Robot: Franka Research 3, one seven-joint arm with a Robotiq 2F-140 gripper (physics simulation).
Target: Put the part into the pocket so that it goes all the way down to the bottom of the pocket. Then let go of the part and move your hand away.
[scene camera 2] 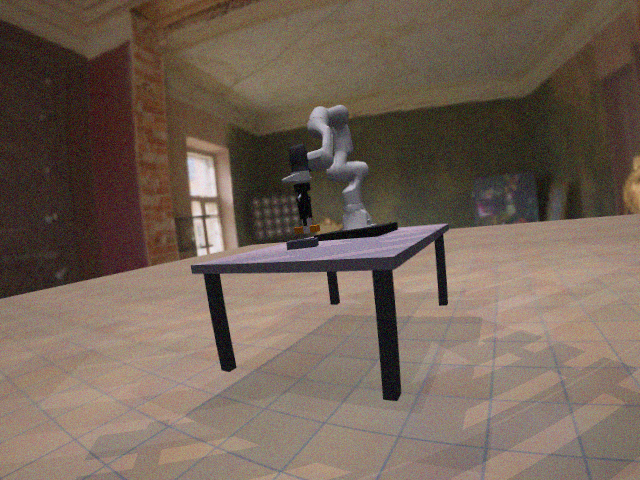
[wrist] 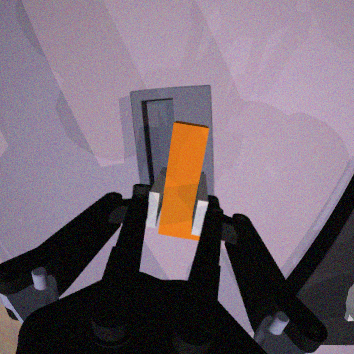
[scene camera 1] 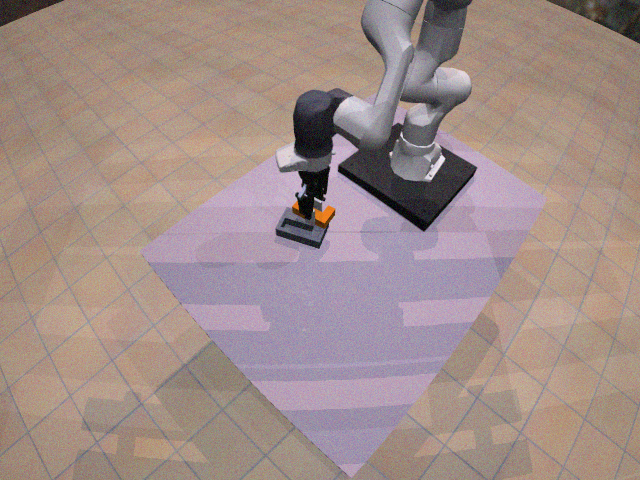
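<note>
The orange part (scene camera 1: 325, 215) (scene camera 2: 314, 228) (wrist: 185, 160) is between the fingers; in the wrist view it shows as a long bar, slightly slanted. My gripper (scene camera 1: 312, 210) (scene camera 2: 306, 227) (wrist: 181, 183) is shut on it, with a light pad on each side. The dark grey block (scene camera 1: 298, 239) (scene camera 2: 302, 244) (wrist: 194, 107) lies on the table. Its pocket (scene camera 1: 297, 224) (wrist: 159, 137) is open at the far left in the wrist view. The part is above the block, with a gap in scene camera 2. In the wrist view it overlaps the block's right side and hides some of the pocket.
The lilac table (scene camera 1: 330, 320) (scene camera 2: 351, 256) (wrist: 280, 55) carries the block. The arm stands on a black base plate (scene camera 1: 382, 191) (scene camera 2: 361, 231) (wrist: 325, 280), behind and to the right of the block in scene camera 1.
</note>
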